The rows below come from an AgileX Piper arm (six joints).
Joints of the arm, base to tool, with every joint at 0 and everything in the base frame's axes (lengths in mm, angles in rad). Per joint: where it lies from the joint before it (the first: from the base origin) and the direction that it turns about. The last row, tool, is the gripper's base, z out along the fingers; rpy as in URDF.
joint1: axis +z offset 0 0 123
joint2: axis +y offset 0 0 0
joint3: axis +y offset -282.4 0 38.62
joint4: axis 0.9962 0 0.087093 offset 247.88 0 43.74
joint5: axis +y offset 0 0 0
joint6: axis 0.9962 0 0.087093 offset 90.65 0 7.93
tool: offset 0 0 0 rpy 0 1.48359 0
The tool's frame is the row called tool.
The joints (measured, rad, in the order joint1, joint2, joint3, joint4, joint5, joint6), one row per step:
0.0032, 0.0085, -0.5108, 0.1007, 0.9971, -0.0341
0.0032, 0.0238, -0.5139, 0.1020, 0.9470, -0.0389
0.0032, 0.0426, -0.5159, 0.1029, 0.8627, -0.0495
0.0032, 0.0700, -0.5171, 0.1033, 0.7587, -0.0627
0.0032, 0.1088, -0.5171, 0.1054, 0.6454, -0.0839
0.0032, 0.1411, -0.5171, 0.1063, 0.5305, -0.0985
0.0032, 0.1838, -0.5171, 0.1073, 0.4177, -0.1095
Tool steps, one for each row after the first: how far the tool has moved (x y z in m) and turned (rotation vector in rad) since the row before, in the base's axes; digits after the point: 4 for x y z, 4 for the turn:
0.0039, -0.0002, 0.0051, -0.0004, -0.0380, -0.0017
0.0055, -0.0004, 0.0077, -0.0044, -0.0679, -0.0033
0.0073, -0.0006, 0.0092, -0.0066, -0.0783, -0.0055
0.0093, -0.0007, 0.0094, -0.0129, -0.0753, -0.0054
0.0076, -0.0008, 0.0095, -0.0078, -0.0828, -0.0088
0.0092, -0.0009, 0.0087, -0.0047, -0.0700, -0.0101

